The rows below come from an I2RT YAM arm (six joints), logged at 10 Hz.
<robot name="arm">
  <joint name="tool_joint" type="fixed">
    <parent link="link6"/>
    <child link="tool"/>
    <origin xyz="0 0 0" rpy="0 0 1.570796"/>
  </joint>
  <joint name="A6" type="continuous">
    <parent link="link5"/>
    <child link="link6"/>
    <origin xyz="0.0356 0 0.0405" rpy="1.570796 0 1.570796"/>
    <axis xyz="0 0 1"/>
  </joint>
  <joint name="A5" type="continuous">
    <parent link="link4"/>
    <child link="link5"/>
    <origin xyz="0.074 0.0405 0.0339" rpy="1.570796 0 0"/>
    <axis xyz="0 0 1"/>
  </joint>
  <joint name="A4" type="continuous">
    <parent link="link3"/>
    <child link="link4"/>
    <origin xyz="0.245 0.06 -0.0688" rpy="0 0 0"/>
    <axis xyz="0 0 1"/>
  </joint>
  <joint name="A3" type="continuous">
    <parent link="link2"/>
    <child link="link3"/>
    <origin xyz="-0.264 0 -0.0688" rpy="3.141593 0 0"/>
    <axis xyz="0 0 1"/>
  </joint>
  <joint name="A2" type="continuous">
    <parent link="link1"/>
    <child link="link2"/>
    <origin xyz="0.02 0.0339 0.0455" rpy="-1.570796 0 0"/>
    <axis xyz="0 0 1"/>
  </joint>
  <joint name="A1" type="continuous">
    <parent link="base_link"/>
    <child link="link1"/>
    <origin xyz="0 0 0.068" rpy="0 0 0"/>
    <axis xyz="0 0 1"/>
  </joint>
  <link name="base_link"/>
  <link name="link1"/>
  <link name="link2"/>
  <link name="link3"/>
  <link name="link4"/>
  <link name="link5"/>
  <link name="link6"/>
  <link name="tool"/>
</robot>
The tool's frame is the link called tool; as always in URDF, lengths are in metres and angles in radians. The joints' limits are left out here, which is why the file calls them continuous.
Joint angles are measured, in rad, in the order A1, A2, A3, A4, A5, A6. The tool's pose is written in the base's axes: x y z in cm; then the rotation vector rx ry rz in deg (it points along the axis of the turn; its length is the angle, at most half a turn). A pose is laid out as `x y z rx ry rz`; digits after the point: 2 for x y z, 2 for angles.
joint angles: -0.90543 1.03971 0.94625 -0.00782 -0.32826 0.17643
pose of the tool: 15.90 -18.41 36.71 36.68 88.63 -15.88
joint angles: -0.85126 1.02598 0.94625 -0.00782 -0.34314 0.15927
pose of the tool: 16.67 -17.21 37.02 32.40 89.35 -13.86
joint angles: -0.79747 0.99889 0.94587 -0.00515 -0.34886 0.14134
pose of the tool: 17.09 -15.77 37.62 28.01 89.09 -12.64
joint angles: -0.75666 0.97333 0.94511 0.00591 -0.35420 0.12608
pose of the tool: 17.24 -14.58 38.24 24.22 88.16 -11.99
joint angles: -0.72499 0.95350 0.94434 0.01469 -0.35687 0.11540
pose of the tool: 17.30 -13.66 38.71 21.44 87.31 -11.48
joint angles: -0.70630 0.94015 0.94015 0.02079 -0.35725 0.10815
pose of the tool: 17.29 -13.11 38.90 19.87 86.83 -11.24
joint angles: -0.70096 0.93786 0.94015 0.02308 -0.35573 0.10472
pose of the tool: 17.31 -12.99 38.96 19.43 86.68 -11.31
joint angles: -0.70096 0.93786 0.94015 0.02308 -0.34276 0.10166
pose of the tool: 17.29 -13.03 38.97 19.88 86.59 -12.02
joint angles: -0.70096 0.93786 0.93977 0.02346 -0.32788 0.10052
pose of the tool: 17.28 -13.08 38.96 20.49 86.47 -12.73
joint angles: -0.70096 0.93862 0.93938 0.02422 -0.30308 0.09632
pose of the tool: 17.26 -13.18 38.94 21.43 86.31 -14.01
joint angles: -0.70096 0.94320 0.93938 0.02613 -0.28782 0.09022
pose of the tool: 17.34 -13.31 38.87 21.91 86.37 -14.92
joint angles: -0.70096 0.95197 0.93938 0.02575 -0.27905 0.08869
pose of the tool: 17.51 -13.49 38.69 22.47 86.76 -15.21
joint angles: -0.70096 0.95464 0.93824 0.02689 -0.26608 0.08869
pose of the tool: 17.55 -13.58 38.61 23.12 86.77 -15.75
